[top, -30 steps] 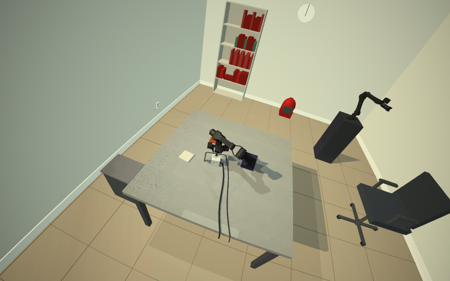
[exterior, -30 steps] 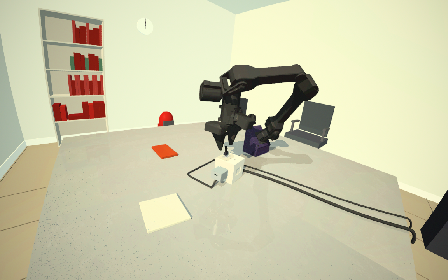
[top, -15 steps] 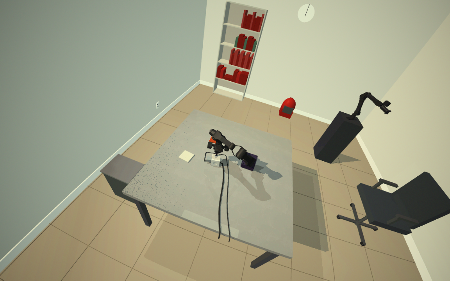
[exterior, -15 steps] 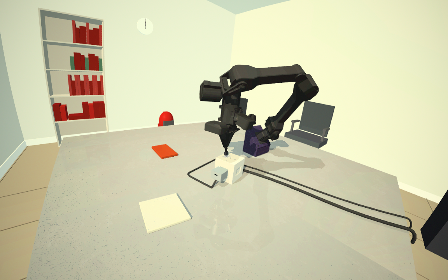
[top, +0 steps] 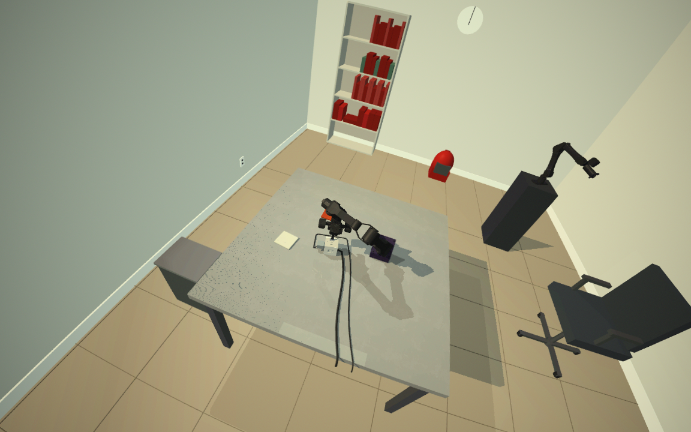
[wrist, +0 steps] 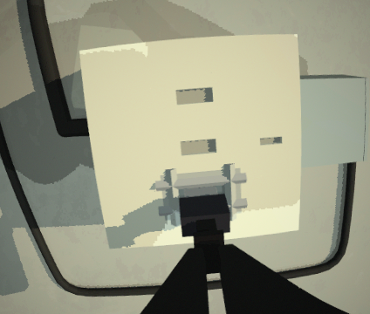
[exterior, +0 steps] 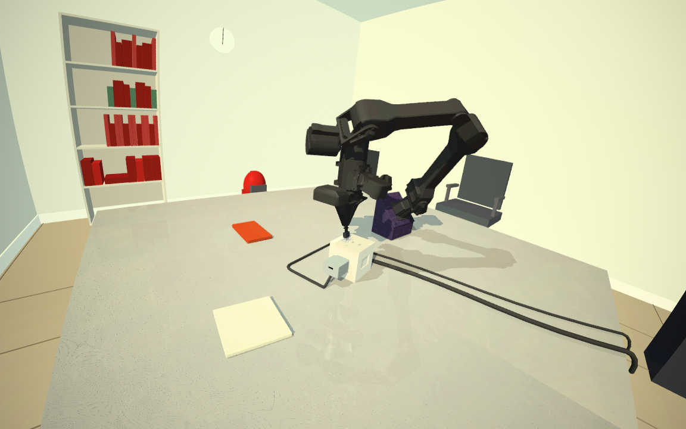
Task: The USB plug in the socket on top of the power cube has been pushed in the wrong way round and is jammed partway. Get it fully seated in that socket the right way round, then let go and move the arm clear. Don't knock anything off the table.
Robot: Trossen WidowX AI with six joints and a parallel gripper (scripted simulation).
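My gripper tip is 4 cm above the socket and 1 cm to the right of it. Also, from my gripper tip: dark usb plug (2 cm below); orange pad (28 cm to the right, 12 cm ahead, 10 cm below); cream pad (26 cm ahead, 10 cm below, 7 cm to the left).
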